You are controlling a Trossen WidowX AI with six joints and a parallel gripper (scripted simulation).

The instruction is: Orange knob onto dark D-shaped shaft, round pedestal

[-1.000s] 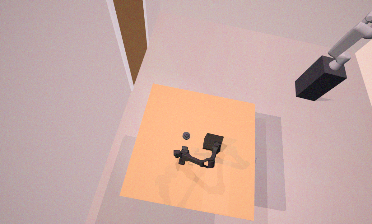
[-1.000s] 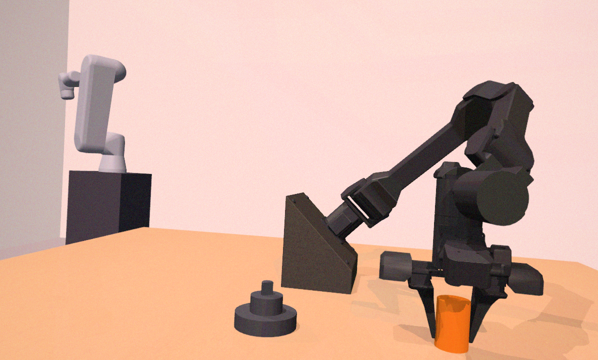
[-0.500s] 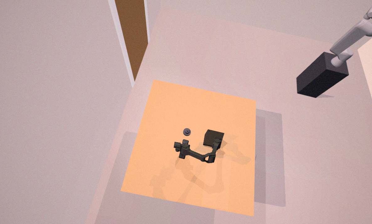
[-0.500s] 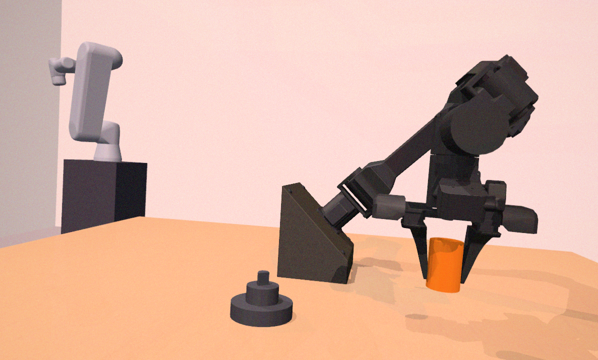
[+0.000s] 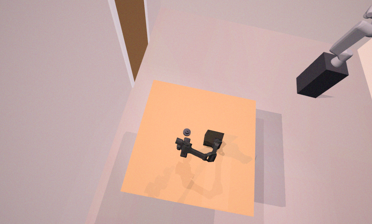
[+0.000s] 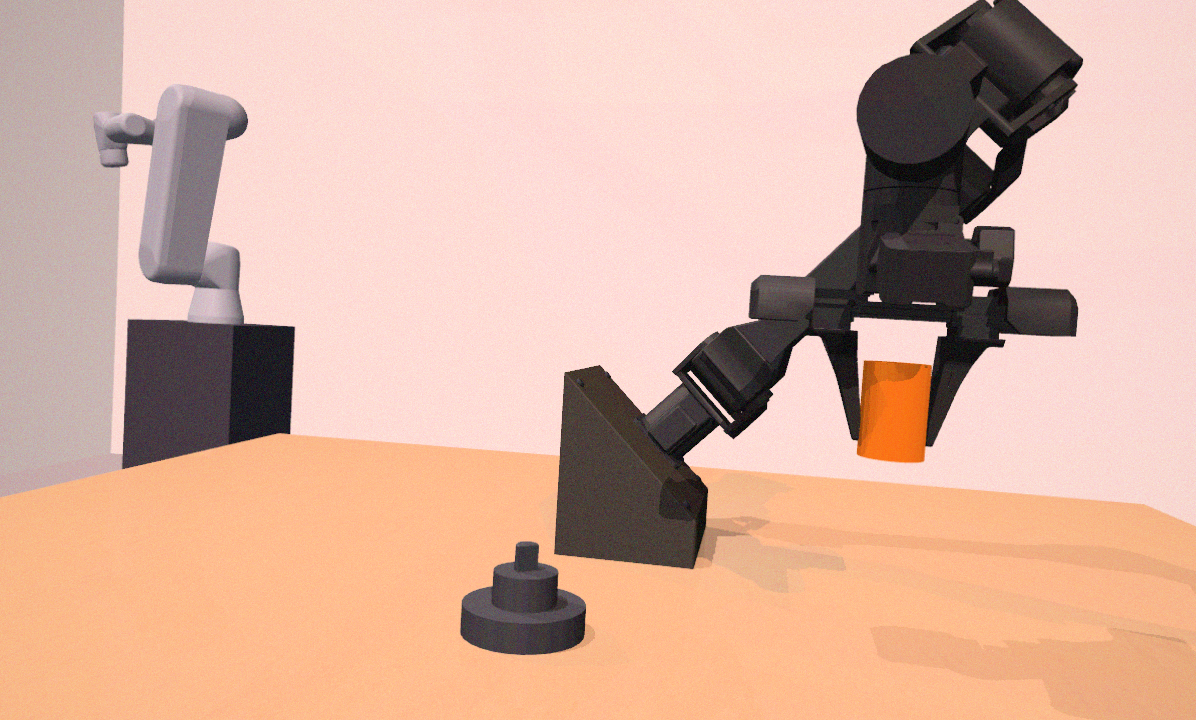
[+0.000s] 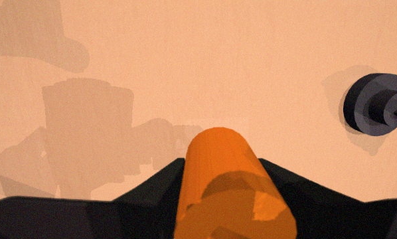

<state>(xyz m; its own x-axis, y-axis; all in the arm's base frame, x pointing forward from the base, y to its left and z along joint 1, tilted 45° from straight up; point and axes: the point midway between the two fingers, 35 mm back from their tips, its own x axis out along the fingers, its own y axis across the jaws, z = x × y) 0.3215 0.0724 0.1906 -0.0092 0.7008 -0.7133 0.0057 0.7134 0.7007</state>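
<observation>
My gripper tip is 1 cm short of the round dark pedestal, 23 cm to the left of it and 12 cm above it. Also, from my gripper tip: orange knob 2 cm above.
</observation>
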